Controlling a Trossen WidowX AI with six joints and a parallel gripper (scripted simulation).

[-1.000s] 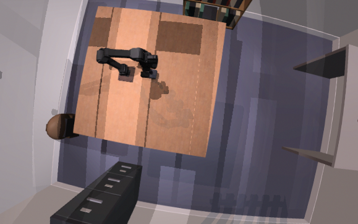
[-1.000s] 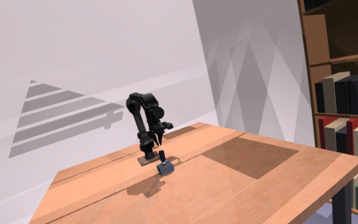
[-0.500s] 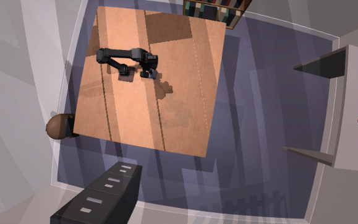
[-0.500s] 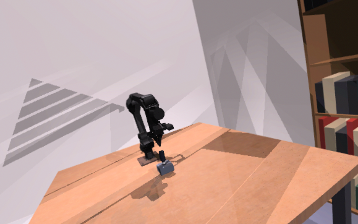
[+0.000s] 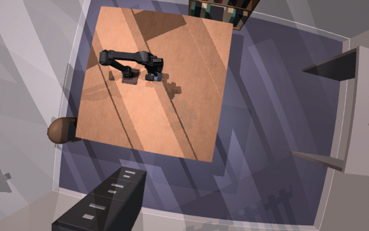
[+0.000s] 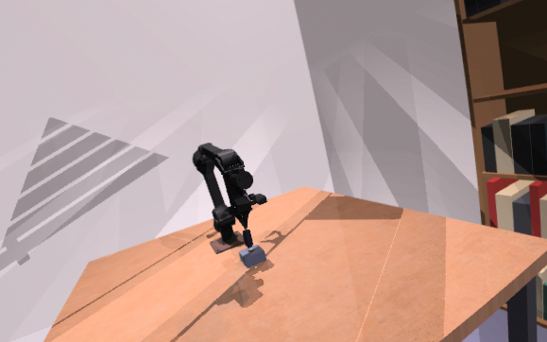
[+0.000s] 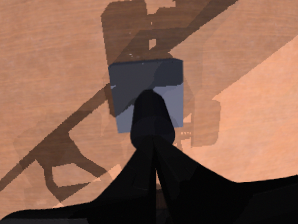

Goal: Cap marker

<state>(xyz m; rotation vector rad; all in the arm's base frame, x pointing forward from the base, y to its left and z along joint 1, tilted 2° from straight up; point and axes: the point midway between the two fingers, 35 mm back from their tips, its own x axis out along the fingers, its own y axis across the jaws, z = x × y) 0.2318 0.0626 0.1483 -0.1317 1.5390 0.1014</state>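
Now: the dark marker cap 30 mm below my gripper tip. Round my gripper tip: blue-grey holder block 100 mm below.
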